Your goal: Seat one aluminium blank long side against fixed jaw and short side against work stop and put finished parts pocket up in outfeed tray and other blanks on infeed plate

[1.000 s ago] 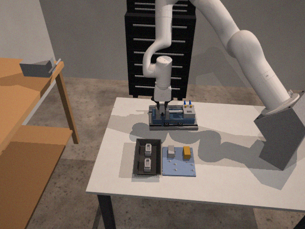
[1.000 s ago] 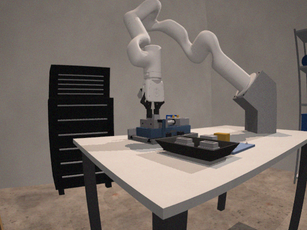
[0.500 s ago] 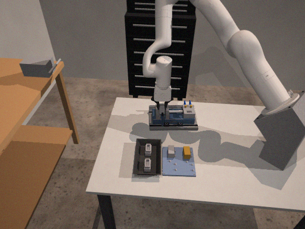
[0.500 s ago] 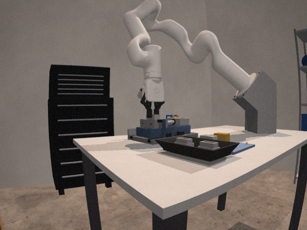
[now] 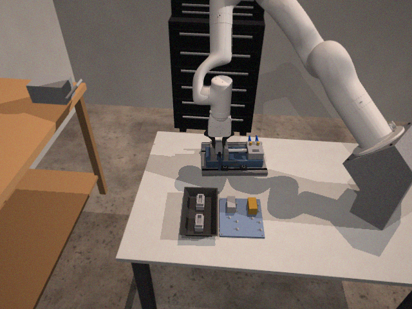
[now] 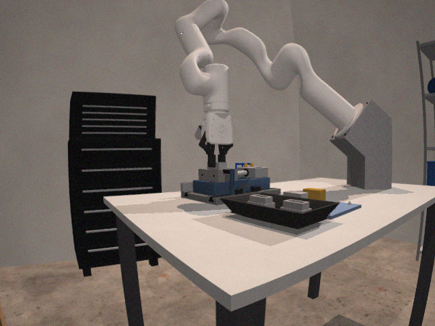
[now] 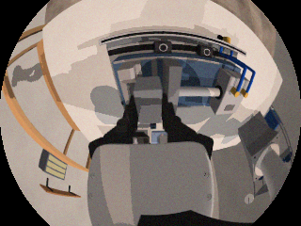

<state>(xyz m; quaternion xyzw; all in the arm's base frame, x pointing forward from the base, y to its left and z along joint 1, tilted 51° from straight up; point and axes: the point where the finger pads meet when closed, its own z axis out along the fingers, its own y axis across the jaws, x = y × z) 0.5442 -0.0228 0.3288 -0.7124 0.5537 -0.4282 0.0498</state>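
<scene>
Right now the fixed jaw is 50 mm below my hand and 30 mm ahead of it. Also, from my hand: brass blank: 290 mm to the left, 130 mm behind, 100 mm below; then blue vise: 80 mm below, 70 mm behind; then aluminium blank: 280 mm to the left, 100 mm below, 40 mm behind.
</scene>
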